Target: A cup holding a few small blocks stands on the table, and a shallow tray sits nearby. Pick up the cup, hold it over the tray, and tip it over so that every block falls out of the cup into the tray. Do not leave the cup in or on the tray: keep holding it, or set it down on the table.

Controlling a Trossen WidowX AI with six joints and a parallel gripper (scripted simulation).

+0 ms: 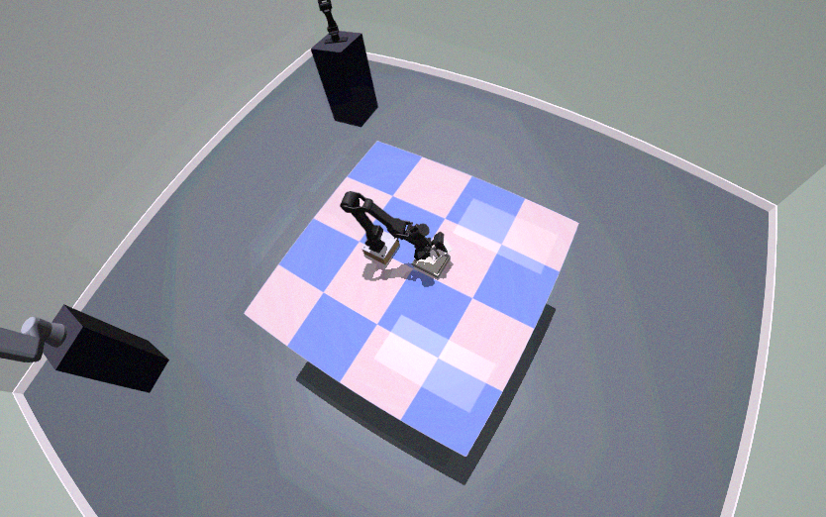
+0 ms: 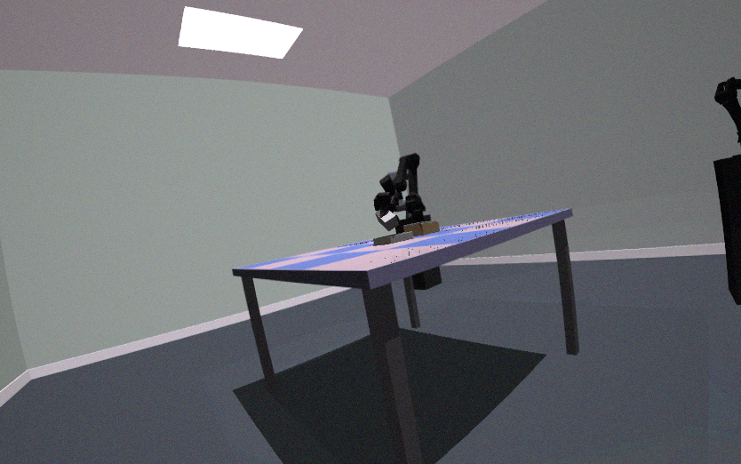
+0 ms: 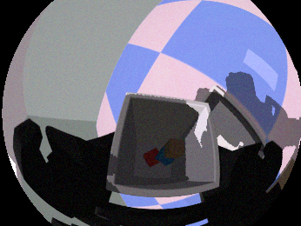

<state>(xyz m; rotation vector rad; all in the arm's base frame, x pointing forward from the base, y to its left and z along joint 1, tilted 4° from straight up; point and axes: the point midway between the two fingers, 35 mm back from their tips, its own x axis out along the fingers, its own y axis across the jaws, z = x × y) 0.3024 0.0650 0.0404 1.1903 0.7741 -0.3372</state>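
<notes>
Right now my gripper tip is 3 cm to the right of the grey cup and 1 cm past it. From my gripper tip the other things lie so: red block (4 cm to the left, 1 cm below, 1 cm behind).
</notes>
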